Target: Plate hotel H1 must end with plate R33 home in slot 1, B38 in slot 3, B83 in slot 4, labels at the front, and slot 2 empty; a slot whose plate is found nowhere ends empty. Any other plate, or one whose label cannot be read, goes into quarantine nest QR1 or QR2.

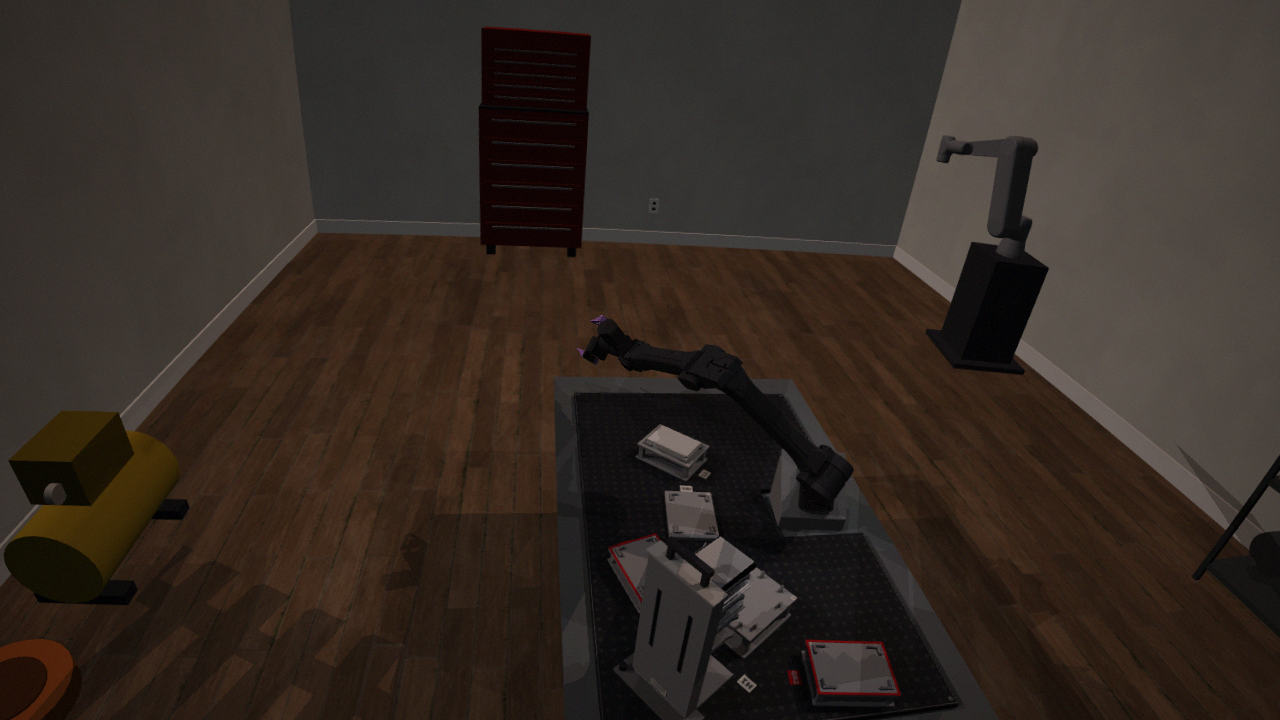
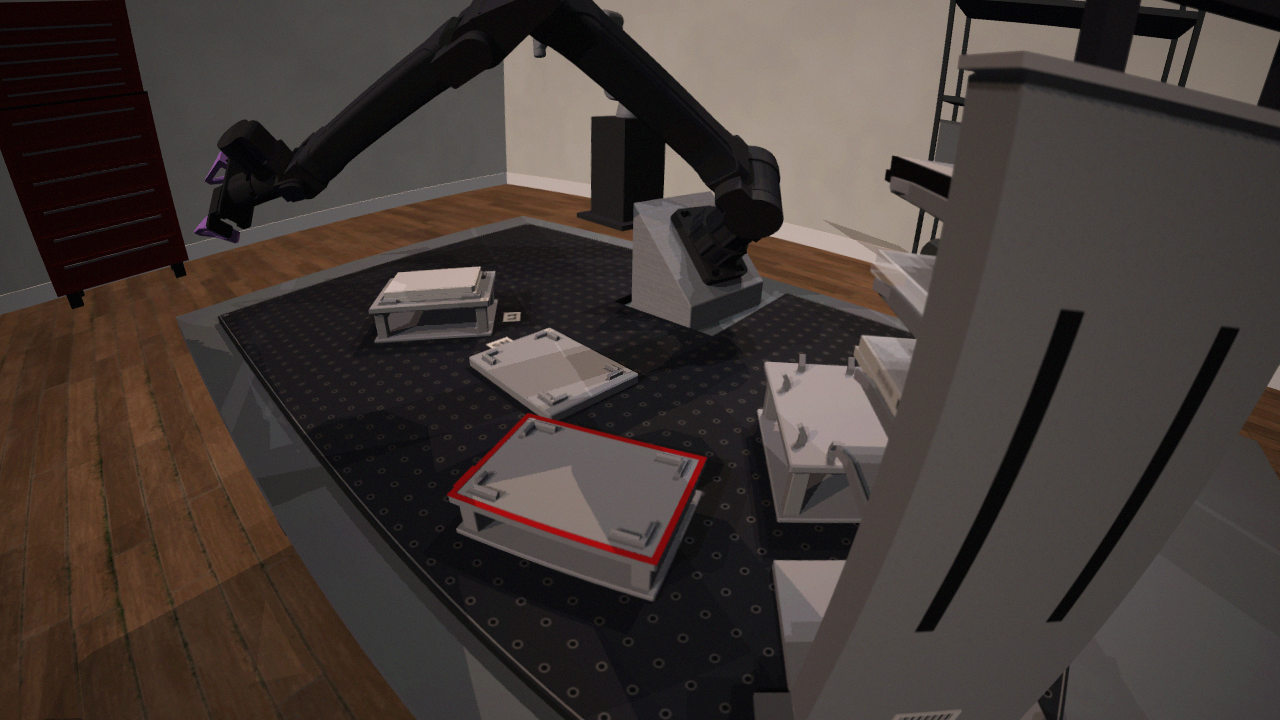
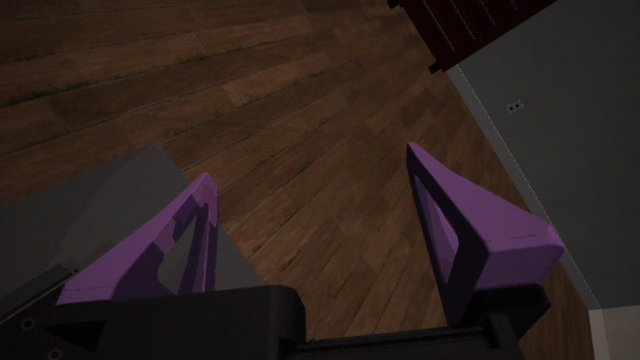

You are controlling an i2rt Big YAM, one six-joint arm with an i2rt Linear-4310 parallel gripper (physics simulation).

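Places are measured from the arm's base along level axes (x ahead, y left, z up), in metres.
Pixels of known places: gripper, fingertip midpoint: [image 1: 585,335] [image 2: 202,207] [image 3: 307,167]; arm's base, origin of the base link: [image 1: 815,486] [image 2: 706,246].
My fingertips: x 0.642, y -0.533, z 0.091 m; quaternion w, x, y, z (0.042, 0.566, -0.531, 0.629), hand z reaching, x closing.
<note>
Ahead of a thing's pixels: the offset from my fingertips to its top centre.
My gripper [image 1: 588,334] [image 2: 207,201] [image 3: 307,167] is open and empty, high beyond the table's far end. Hotel H1 [image 1: 660,617] [image 2: 1056,376] is a tall grey-white tower with two black slits. Several plates stick out of it; their labels do not show, and their slot numbers cannot be told. One white plate {0.108 m down, 0.286 m back, 0.362 m left} [image 1: 674,440] [image 2: 435,283] lies on a raised stand at the far end. Two red-rimmed nests, one beside the hotel {0.127 m down, 0.223 m back, 0.795 m left} [image 1: 633,565] [image 2: 581,483] and one at the near right [image 1: 850,667], show bare tops. Which is QR1 or QR2 cannot be read.
A low white nest {0.155 m down, 0.329 m back, 0.589 m left} [image 1: 691,514] [image 2: 554,367] with corner brackets lies mid-table. A raised white nest {0.097 m down, 0.435 m back, 0.889 m left} [image 1: 765,601] [image 2: 823,411] stands close to the hotel's plate side, partly hidden. The arm's grey base block [image 1: 805,501] [image 2: 671,268] stands at the table's right side.
</note>
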